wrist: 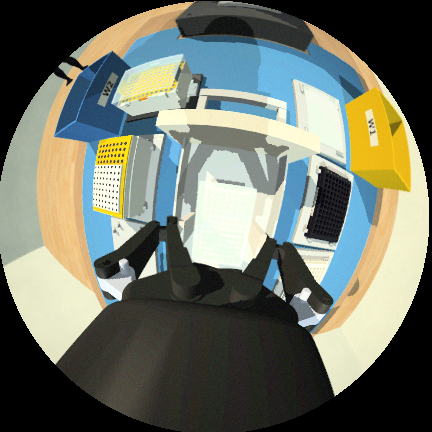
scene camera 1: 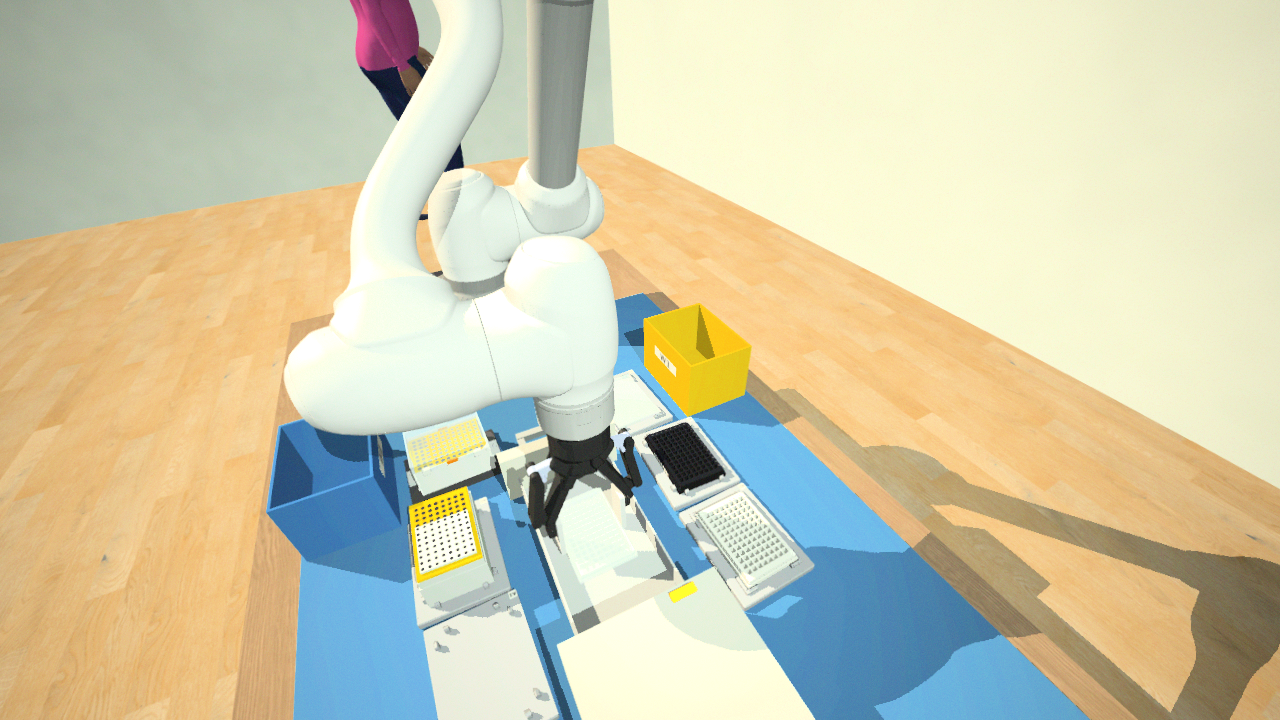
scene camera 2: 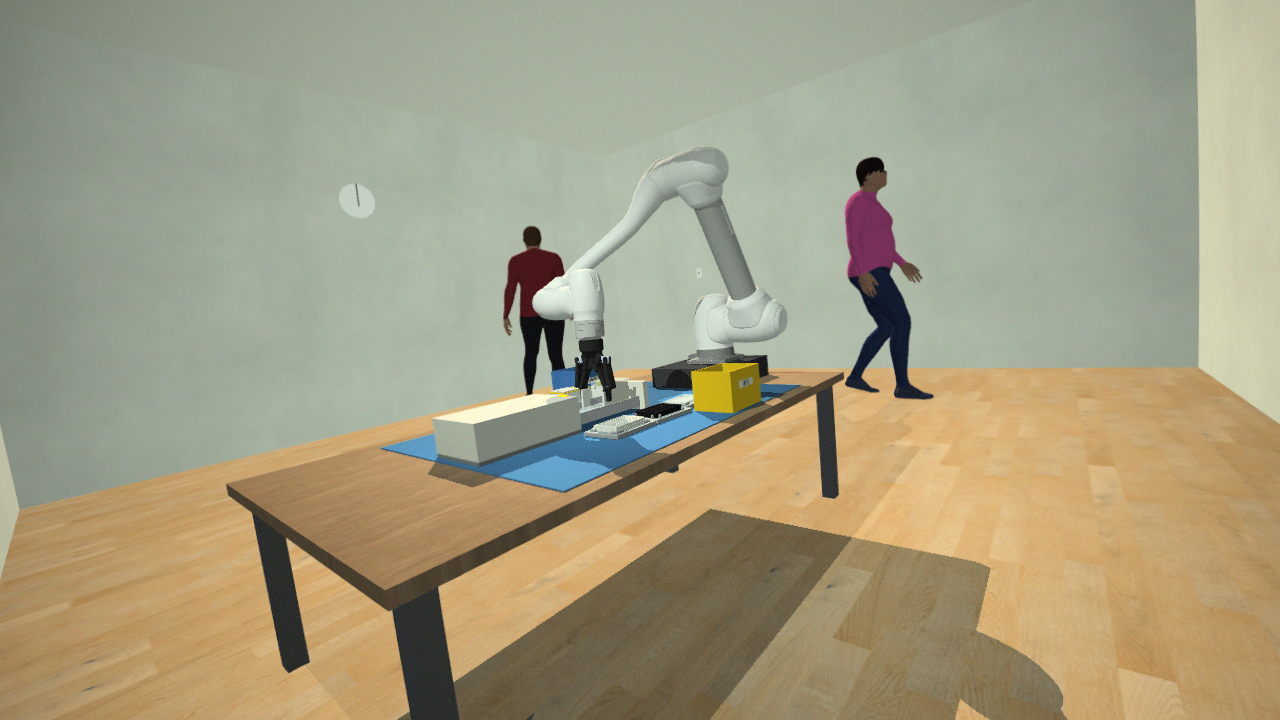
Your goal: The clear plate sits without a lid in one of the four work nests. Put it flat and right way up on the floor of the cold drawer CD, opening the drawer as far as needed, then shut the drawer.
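Frame: origin at the arm's base, x left, y back, z up, level; millimetres.
Seen in the pictures: gripper, fingertip midpoint: (wrist: 221,224) (scene camera 1: 591,532); arm's base at its link origin: (scene camera 1: 481,287) (scene camera 2: 715,360).
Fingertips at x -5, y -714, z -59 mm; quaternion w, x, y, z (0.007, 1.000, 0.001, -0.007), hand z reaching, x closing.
Offsets run from my fingertips to a thing's top centre. "spot": to the spot under its first point.
The clear plate {dx +0, dy -1, dz +14 mm} (scene camera 1: 595,540) (wrist: 225,215) is pale and see-through, and looks flat. It lies between the walls of the open cold drawer CD, whose cream front panel {spot: dx -75, dy +121, dz +49 mm} (scene camera 1: 512,471) (wrist: 235,128) faces the robot base. My gripper (scene camera 1: 592,519) (scene camera 2: 597,392) (wrist: 221,224) points down into the drawer and is shut on the clear plate, with fingers at its two long sides. The plate's near end is hidden by the gripper in the wrist view. Whether its underside touches the drawer floor I cannot tell. In scene camera 2 the drawer walls hide the plate.
The drawer's cream housing (scene camera 1: 671,667) (scene camera 2: 510,428) stands behind the gripper. A black plate {dx +196, dy +64, dz +8 mm} (scene camera 1: 684,454) (wrist: 327,205) and a white plate {dx +194, dy -108, dz +8 mm} (scene camera 1: 747,537) sit on one side, tip racks (scene camera 1: 445,532) (wrist: 152,82) on the other. A blue bin {dx -320, dy +243, dz +102 mm} (scene camera 1: 331,492) (wrist: 92,97) and yellow bin {dx +327, dy +245, dz +102 mm} (scene camera 1: 716,371) (scene camera 2: 726,387) stand outward.
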